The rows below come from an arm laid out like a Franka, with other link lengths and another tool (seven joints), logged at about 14 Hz.
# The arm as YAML. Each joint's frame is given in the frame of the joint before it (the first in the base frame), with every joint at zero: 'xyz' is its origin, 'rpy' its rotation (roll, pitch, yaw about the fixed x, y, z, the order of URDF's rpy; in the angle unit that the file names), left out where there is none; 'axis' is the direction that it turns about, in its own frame. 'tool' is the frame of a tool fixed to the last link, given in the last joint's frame.
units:
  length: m
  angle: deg
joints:
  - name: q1
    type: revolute
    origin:
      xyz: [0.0, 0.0, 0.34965]
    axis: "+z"
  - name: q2
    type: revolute
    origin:
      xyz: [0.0, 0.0, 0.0]
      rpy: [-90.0, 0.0, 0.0]
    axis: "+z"
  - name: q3
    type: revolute
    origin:
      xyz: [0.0, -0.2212, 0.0]
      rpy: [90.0, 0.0, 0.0]
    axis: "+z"
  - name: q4
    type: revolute
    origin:
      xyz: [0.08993, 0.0, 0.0]
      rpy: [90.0, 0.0, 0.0]
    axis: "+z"
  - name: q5
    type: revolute
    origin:
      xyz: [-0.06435, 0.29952, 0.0]
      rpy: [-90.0, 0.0, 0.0]
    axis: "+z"
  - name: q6
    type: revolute
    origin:
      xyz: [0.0, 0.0, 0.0]
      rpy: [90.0, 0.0, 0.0]
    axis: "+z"
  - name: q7
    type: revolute
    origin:
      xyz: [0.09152, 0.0, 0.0]
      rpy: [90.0, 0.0, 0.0]
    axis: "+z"
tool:
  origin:
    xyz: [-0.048, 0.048, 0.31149]
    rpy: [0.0, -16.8, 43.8]
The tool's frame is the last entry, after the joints.
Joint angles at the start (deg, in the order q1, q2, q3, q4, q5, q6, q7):
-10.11, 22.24, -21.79, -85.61, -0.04, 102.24, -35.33
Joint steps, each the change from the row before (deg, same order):
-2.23, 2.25, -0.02, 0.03, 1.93, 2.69, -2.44
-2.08, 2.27, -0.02, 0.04, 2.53, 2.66, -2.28
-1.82, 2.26, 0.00, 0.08, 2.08, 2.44, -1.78
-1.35, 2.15, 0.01, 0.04, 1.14, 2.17, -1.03
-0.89, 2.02, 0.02, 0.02, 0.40, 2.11, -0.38
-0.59, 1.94, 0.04, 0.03, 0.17, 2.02, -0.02
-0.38, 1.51, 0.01, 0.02, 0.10, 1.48, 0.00
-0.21, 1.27, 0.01, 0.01, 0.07, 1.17, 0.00
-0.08, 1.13, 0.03, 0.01, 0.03, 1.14, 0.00
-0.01, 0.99, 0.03, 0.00, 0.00, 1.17, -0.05
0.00, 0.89, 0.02, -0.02, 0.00, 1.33, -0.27
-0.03, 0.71, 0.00, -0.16, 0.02, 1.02, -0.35
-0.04, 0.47, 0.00, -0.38, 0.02, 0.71, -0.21
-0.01, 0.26, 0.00, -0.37, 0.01, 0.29, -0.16
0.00, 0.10, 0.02, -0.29, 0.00, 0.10, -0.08
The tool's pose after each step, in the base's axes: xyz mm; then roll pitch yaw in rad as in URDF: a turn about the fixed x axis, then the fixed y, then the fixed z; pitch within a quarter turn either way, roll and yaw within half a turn. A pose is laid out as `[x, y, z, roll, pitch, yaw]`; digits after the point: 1 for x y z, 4 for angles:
[407.1, -359.2, 177.4, 3.0048, 0.3378, -0.7267]
[407.1, -372.1, 157.5, 3.0368, 0.3345, -0.7227]
[405.4, -384.2, 138.5, 3.0592, 0.3306, -0.7255]
[401.7, -395.2, 121.2, 3.0646, 0.3280, -0.7341]
[398.1, -404.9, 105.8, 3.0579, 0.3237, -0.7450]
[395.2, -412.5, 91.3, 3.0479, 0.3191, -0.7558]
[392.5, -417.7, 79.9, 3.0393, 0.3171, -0.7634]
[390.5, -420.9, 70.2, 3.0319, 0.3169, -0.7677]
[389.7, -423.3, 61.7, 3.0251, 0.3151, -0.7689]
[390.1, -425.5, 54.5, 3.0189, 0.3108, -0.7674]
[391.6, -428.5, 48.3, 3.0136, 0.3029, -0.7614]
[391.3, -430.7, 42.5, 3.0091, 0.3001, -0.7559]
[389.2, -431.4, 37.0, 3.0056, 0.3021, -0.7542]
[386.5, -430.8, 32.9, 3.0033, 0.3079, -0.7534]
[384.5, -429.9, 30.3, 3.0023, 0.3129, -0.7531]

